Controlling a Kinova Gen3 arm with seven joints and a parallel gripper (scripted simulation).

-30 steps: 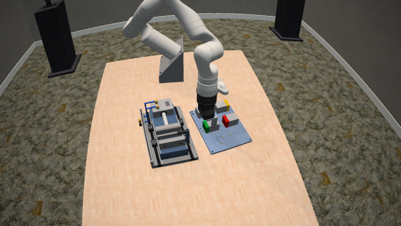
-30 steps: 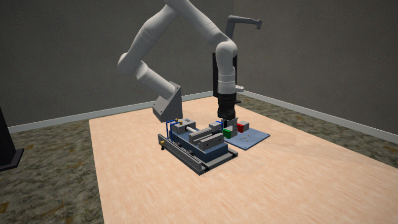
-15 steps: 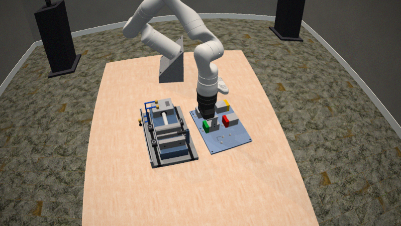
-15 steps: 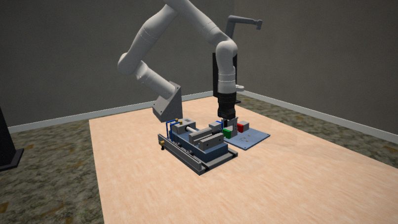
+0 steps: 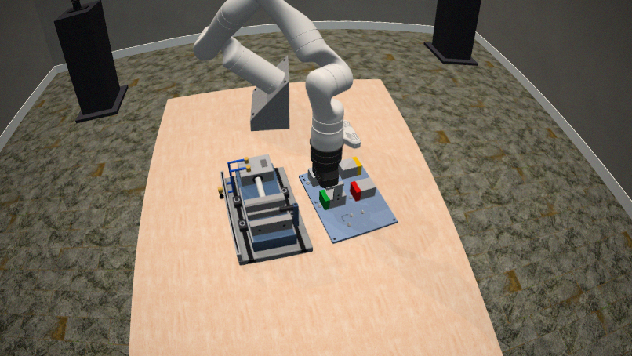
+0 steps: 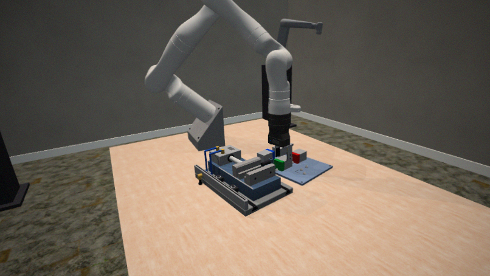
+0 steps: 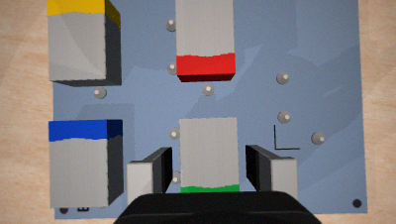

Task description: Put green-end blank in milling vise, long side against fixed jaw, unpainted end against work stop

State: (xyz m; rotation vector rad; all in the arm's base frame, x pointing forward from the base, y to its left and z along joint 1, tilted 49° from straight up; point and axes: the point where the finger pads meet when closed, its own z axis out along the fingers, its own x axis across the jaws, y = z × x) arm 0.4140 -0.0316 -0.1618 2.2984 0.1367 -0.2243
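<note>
Now: hand 40 mm above the green-ended blank. From my hand the other things lie so: blue plate: 60 mm below, 40 mm to the left, 10 mm behind; red-ended blank: 90 mm to the left, 40 mm below, 20 mm behind; blue-ended blank: 90 mm behind, 40 mm below, 10 mm to the right.
</note>
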